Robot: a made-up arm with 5 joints.
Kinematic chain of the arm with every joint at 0, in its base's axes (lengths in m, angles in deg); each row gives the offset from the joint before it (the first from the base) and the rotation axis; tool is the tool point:
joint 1: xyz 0 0 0.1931 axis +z
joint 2: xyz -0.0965 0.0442 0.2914 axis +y
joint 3: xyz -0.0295 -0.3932 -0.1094 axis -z
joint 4: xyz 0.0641 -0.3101 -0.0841 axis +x
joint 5: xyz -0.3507 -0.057 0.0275 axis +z
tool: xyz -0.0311 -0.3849 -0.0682
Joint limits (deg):
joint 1: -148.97..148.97
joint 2: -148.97..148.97
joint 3: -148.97..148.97
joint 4: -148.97..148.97
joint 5: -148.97..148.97
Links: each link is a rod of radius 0.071 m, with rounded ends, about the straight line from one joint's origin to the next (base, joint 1, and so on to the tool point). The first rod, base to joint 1, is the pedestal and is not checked.
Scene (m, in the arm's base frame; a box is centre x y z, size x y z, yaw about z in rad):
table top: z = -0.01
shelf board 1: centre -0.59 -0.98 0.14 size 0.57 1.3 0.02 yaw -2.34
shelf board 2: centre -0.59 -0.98 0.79 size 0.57 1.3 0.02 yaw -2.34
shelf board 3: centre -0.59 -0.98 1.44 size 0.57 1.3 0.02 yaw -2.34
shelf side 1: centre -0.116 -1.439 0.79 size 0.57 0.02 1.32 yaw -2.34
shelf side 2: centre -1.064 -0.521 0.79 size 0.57 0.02 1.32 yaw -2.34
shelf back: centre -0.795 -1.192 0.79 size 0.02 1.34 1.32 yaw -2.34
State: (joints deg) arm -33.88 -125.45 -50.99 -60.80 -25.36
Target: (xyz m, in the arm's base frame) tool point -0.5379 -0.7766 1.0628
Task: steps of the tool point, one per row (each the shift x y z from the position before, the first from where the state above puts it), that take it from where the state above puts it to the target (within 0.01 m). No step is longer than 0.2 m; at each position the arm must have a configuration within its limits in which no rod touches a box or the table.
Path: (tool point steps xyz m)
1: 0.0901 0.0374 0.0096
2: 0.1172 0.0483 0.0119
3: 0.1383 0.0570 0.0106
4: 0.1510 0.0647 0.0086
5: -0.0495 -0.0373 0.0888
6: -0.0290 -0.0230 0.1066
7: -0.0057 -0.0054 0.1170
8: 0.0194 0.0132 0.1186
9: 0.0439 0.0304 0.1113
10: -0.0689 -0.0799 0.0274
11: -0.0721 -0.0762 0.0004
12: -0.0738 -0.0661 -0.0278

